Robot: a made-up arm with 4 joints.
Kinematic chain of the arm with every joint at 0, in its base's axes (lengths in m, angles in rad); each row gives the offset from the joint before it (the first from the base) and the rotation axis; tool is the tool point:
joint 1: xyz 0 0 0.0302 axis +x
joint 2: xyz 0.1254 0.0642 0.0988 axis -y
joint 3: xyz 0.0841 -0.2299 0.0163 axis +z
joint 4: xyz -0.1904 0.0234 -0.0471 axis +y
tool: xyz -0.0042 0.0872 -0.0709
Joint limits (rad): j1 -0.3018..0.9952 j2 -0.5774..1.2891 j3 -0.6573..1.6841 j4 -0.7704..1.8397
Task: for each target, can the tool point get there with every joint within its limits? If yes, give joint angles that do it. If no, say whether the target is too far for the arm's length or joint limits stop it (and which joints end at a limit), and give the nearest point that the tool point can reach.
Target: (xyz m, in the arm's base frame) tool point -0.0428 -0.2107 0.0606
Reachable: yes | joints -0.0811 -0.0307 0.6360 0.5084
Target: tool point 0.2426 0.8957 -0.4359
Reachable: no: too far | nearest point 0.1313 0.0260 -0.1081 | short by 0.936 m
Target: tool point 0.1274 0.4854 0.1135
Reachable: no: joint limits stop it (at a limit: joint 1, joint 2, joint 3, joint 4) | nearest point 0.0773 0.1116 0.1219 | short by 0.377 m
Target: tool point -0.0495 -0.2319 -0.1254
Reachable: yes | joints 0.8676 -0.3868 0.8503 0.6034
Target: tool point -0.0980 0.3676 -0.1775
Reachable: no: joint limits stop it (at a limit: joint 1) | nearest point 0.0497 0.0193 -0.0823 | short by 0.390 m
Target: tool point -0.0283 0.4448 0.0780
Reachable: no: joint limits stop it (at a limit: joint 1, joint 2, joint 3) | nearest point 0.0637 0.1092 0.1065 | short by 0.349 m
